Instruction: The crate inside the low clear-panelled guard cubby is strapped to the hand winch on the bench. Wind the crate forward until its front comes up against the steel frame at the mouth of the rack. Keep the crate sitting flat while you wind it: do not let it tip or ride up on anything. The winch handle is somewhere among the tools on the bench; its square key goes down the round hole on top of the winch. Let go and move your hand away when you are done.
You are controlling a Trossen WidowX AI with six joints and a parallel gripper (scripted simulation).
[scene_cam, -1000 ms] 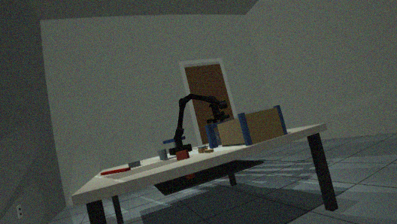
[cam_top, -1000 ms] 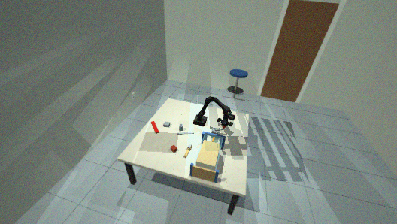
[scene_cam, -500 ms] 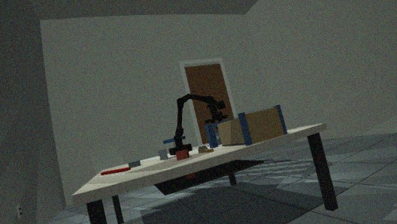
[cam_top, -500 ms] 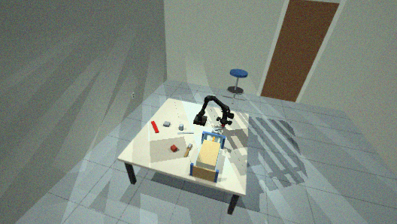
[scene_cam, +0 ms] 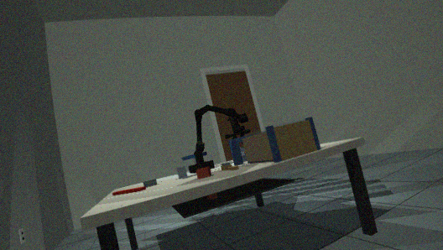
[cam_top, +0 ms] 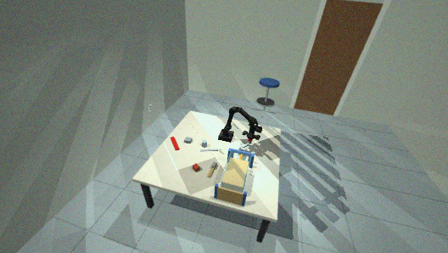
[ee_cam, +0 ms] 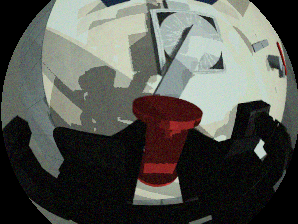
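Right now my gripper tip is 3 cm short of the winch handle, 2 cm to the left of it and 1 cm above it. From my gripper tip the other things lie so: winch 6 cm ahead, 7 cm to the right, 8 cm below; red knob 2 cm above; blue frame 24 cm ahead, 7 cm to the right, 1 cm below.
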